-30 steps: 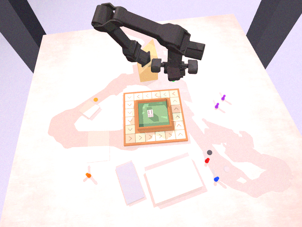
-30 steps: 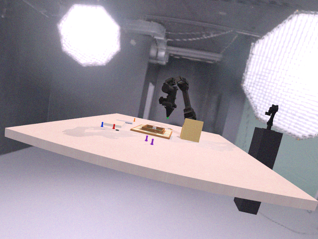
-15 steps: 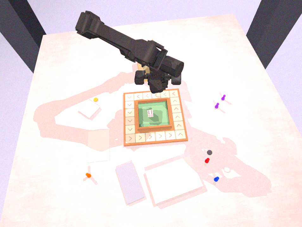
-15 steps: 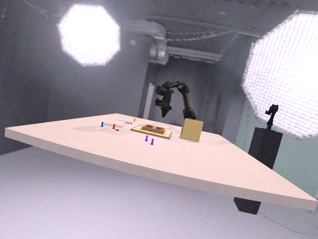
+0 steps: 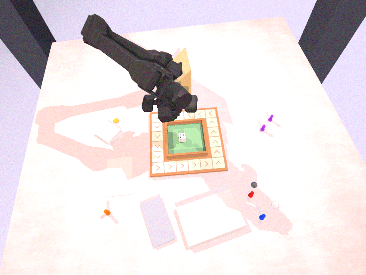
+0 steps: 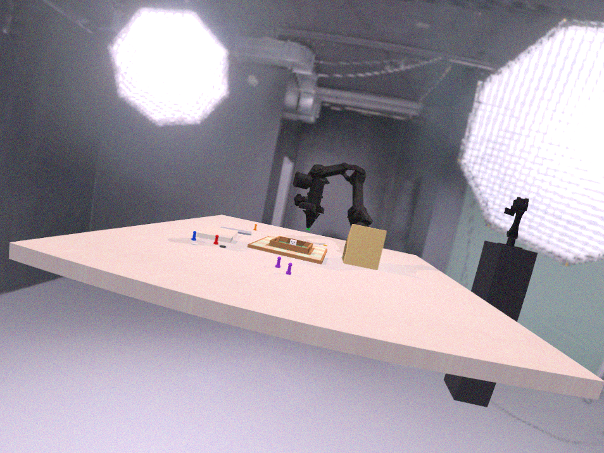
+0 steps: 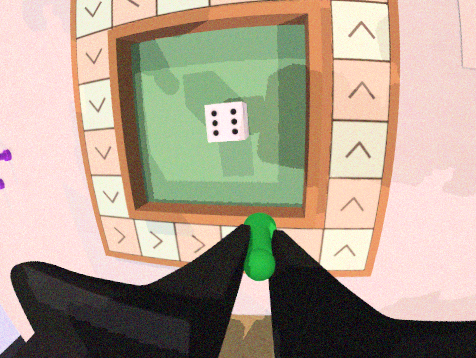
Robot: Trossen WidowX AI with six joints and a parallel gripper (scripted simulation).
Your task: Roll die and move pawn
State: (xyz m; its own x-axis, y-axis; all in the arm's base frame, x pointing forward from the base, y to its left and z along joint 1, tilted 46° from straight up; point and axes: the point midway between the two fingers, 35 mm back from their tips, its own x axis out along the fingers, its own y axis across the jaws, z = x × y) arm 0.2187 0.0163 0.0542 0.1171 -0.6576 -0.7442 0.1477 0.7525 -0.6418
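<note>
The white die is 7 cm below my gripper tip, 5 cm ahead of it and 3 cm to the left of it. Round my gripper tip: dice tray: 9 cm below, 5 cm ahead, 4 cm to the left; yellow disc: 25 cm to the right, 10 cm below, 7 cm behind; green pawn: 1 cm above.
</note>
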